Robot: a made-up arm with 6 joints. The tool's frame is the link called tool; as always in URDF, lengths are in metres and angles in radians. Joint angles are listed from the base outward.
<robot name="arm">
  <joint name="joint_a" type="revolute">
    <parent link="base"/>
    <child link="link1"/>
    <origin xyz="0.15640 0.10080 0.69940" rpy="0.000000 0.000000 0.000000"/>
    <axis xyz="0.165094 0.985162 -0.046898"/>
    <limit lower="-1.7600" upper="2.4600"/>
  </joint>
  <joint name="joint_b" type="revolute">
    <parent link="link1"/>
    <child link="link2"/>
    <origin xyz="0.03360 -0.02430 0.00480" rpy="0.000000 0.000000 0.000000"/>
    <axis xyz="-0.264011 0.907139 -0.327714"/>
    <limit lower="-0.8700" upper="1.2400"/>
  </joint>
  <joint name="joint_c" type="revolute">
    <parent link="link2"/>
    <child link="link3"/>
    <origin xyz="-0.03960 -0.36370 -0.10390" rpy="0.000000 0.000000 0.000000"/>
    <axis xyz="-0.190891 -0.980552 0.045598"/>
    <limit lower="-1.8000" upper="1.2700"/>
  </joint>
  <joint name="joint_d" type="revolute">
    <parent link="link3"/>
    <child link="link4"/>
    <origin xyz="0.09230 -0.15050 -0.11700" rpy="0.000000 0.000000 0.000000"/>
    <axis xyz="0 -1 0"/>
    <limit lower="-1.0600" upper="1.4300"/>
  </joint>
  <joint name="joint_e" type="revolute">
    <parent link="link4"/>
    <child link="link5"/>
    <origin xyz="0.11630 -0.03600 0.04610" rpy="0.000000 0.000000 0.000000"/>
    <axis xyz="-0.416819 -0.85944 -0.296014"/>
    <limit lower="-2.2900" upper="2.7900"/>
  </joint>
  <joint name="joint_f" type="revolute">
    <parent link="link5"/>
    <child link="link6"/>
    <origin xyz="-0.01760 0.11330 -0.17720" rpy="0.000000 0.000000 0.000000"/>
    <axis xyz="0 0 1"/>
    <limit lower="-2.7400" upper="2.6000"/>
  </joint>
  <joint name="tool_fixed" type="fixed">
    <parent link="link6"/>
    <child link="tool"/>
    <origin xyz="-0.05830 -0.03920 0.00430" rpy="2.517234 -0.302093 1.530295"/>
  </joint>
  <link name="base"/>
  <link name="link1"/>
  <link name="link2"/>
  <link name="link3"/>
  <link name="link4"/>
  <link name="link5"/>
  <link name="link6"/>
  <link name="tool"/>
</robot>
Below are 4 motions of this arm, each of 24 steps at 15 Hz.
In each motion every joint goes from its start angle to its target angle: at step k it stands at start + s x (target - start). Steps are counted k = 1, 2, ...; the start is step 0. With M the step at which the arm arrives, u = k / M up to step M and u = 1 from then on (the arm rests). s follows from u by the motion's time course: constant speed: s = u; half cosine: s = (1 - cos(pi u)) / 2; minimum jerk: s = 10 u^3 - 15 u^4 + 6 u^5.
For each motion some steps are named. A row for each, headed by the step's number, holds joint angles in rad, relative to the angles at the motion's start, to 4 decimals.
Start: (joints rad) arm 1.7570 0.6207 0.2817 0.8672 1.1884 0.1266
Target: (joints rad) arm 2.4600 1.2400 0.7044 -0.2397 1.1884 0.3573
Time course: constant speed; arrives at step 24
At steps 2, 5, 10, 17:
2: 0.0586 0.0516 0.0352 -0.0922 0.0000 0.0192
5: 0.1465 0.1290 0.0881 -0.2306 0.0000 0.0481
10: 0.2929 0.2580 0.1761 -0.4612 0.0000 0.0961
17: 0.4980 0.4387 0.2994 -0.7841 0.0000 0.1634

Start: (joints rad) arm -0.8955 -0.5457 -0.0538 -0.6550 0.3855 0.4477
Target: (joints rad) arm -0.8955 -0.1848 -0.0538 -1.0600 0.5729 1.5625
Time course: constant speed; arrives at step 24
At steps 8, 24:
8: 0.0000 0.1203 0.0000 -0.1350 0.0625 0.3716
24: 0.0000 0.3609 0.0000 -0.4050 0.1874 1.1148

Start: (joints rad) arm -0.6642 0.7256 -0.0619 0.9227 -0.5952 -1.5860
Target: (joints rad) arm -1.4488 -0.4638 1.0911 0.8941 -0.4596 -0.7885
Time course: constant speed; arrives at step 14
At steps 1, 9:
1: -0.0560 -0.0850 0.0824 -0.0020 0.0097 0.0570
9: -0.5044 -0.7646 0.7412 -0.0184 0.0872 0.5127

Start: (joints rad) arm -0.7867 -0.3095 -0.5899 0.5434 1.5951 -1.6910
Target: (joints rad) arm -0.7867 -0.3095 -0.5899 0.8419 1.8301 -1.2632
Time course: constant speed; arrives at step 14
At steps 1, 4, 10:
1: 0.0000 0.0000 0.0000 0.0213 0.0168 0.0306
4: 0.0000 0.0000 0.0000 0.0853 0.0671 0.1222
10: 0.0000 0.0000 0.0000 0.2132 0.1679 0.3056

